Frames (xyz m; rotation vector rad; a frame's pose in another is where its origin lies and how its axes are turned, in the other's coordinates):
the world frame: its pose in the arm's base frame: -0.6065 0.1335 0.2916 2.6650 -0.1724 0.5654
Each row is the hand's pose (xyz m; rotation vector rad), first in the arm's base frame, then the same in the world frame.
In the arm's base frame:
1: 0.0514 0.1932 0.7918 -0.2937 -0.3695 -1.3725
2: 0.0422 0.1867 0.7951 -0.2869 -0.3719 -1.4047
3: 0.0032 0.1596 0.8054 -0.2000 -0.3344 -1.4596
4: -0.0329 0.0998 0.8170 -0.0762 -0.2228 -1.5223
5: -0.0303 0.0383 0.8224 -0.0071 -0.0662 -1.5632
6: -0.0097 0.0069 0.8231 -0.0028 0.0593 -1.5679
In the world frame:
1: 0.8032 -0.0036 -0.2038 2.4213 1.6654 0.3273
2: 0.7964 0.0054 -0.2072 2.3919 1.7035 0.3279
3: 0.7661 0.0416 -0.2186 2.3752 1.8149 0.4001
4: 0.7401 0.1074 -0.2165 2.3459 1.9452 0.5829
5: 0.7469 0.1648 -0.1945 -2.2858 -1.9925 -0.8135
6: 0.7670 0.1894 -0.1745 2.2439 1.9625 0.9834

